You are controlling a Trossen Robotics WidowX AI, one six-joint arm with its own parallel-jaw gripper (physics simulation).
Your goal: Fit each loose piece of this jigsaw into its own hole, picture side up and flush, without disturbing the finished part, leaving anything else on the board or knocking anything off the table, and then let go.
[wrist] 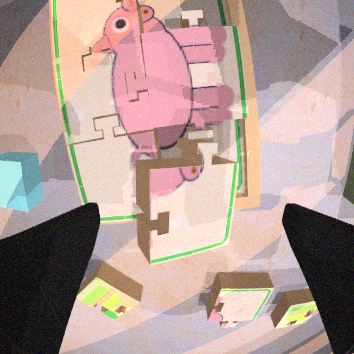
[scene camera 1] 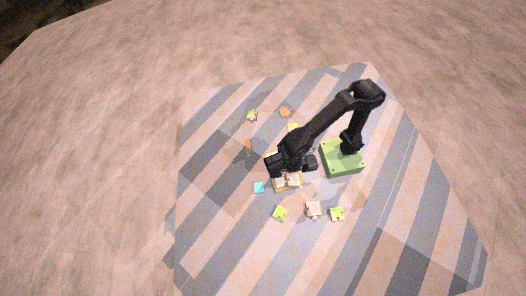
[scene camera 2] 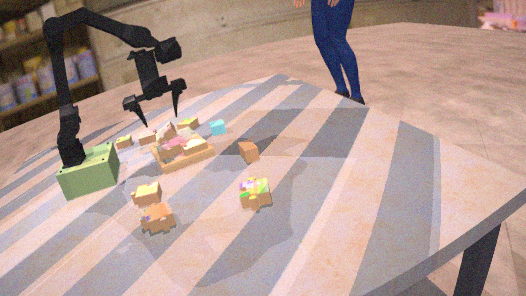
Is my gripper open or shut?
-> Open.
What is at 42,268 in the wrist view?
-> My gripper.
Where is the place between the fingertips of my gripper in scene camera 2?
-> At 161,122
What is my gripper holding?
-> Nothing.
